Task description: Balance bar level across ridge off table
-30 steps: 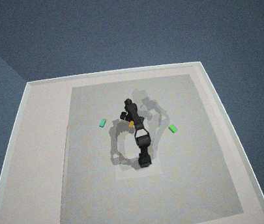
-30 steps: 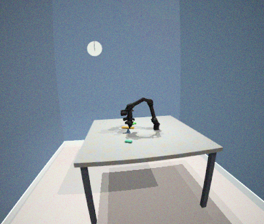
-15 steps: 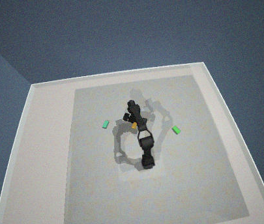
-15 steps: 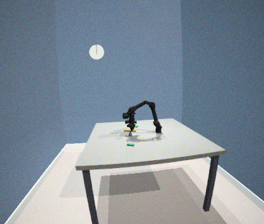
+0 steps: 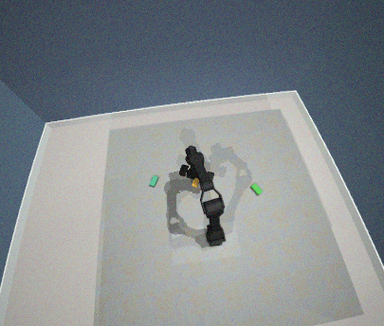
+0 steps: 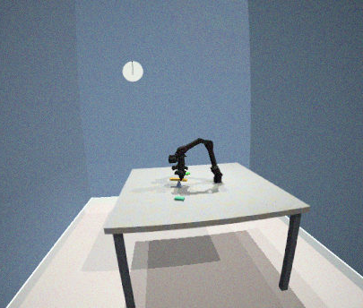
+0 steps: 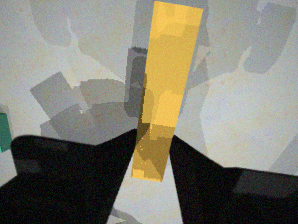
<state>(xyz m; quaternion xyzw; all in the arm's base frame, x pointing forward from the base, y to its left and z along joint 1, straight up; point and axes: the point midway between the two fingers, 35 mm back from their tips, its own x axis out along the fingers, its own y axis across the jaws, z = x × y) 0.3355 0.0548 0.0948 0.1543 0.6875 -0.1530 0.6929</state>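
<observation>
My gripper tip is now 30 mm short of the yellow bar and 10 mm to the left of it. From my gripper tip the other things lie so: blue-grey ridge (30 mm below, 20 mm ahead, 10 mm to the right); then teal block (270 mm to the left, 50 mm below, 50 mm ahead).
</observation>
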